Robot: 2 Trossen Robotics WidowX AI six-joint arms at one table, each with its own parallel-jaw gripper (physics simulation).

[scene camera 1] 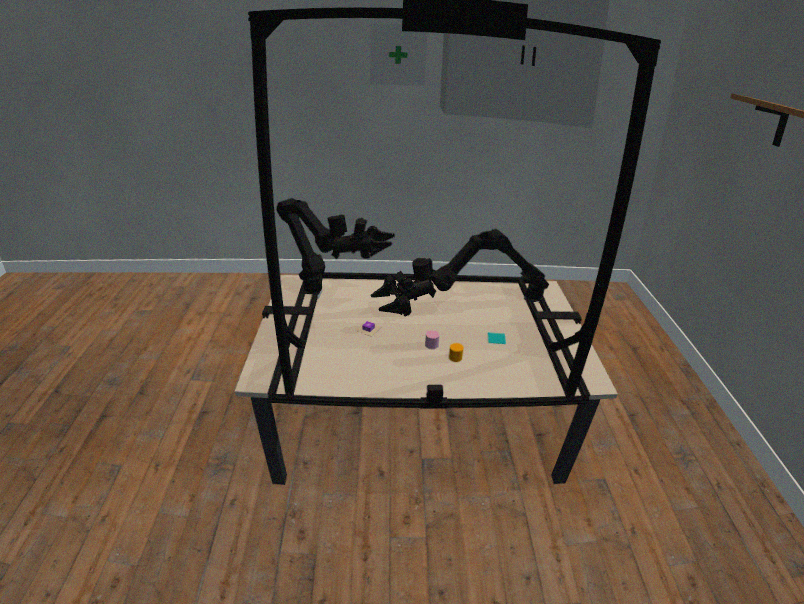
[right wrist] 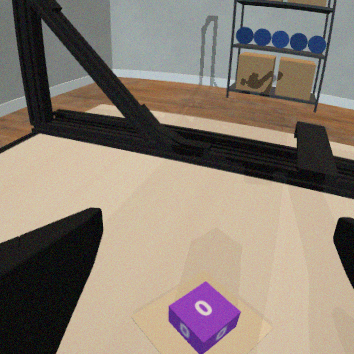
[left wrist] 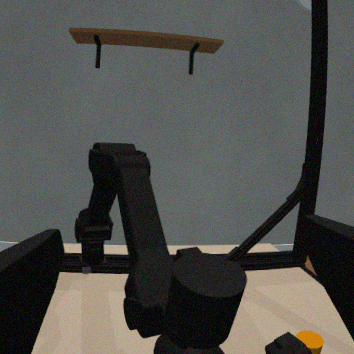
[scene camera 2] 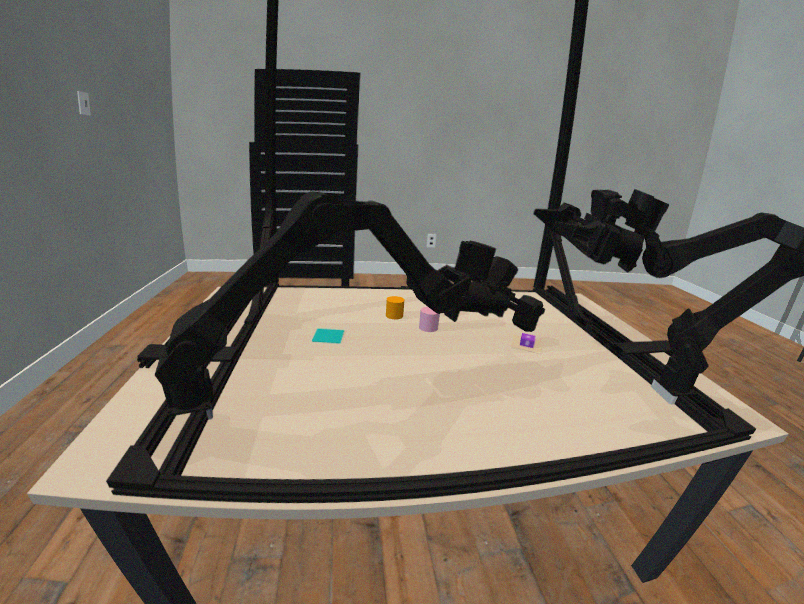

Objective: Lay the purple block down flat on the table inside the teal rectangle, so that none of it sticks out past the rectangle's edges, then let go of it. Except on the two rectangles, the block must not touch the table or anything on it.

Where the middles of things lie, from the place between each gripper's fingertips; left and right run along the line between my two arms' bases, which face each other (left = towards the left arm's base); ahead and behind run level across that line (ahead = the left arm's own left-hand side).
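My right hand: 110 mm above the pale yellow rectangle (right wrist: 153,321), 20 mm to the right of it, 10 mm past it.
Pale yellow rectangle: 300 mm below my left hand, 100 mm behind it, 80 mm to the left of it.
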